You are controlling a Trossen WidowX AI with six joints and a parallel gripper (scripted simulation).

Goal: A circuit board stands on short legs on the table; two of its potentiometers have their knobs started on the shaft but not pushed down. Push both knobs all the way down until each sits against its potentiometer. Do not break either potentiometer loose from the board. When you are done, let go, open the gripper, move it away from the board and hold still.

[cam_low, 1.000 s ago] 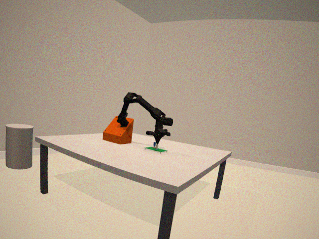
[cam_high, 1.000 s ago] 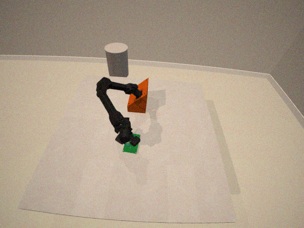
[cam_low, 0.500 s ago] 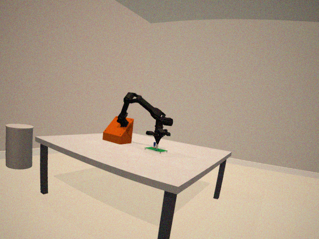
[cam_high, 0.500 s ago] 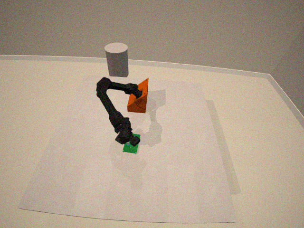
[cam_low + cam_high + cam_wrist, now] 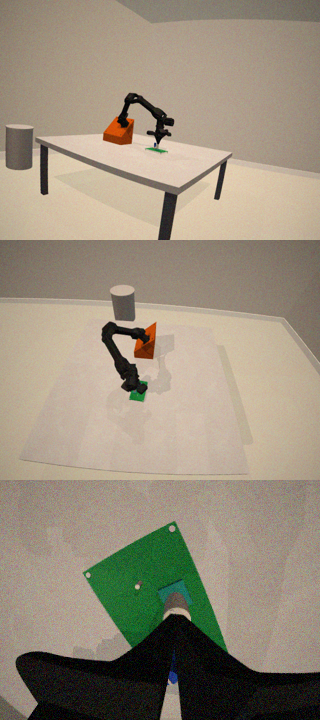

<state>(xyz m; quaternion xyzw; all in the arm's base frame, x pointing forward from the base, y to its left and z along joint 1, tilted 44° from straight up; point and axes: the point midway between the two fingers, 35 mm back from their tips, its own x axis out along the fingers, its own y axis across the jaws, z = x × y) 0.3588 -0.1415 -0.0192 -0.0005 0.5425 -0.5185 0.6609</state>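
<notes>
Right now my gripper tip is 10 mm above the white round knob. The rest, counted from my gripper tip: blue knob 40 mm to the left, 40 mm behind, 10 mm below.
</notes>
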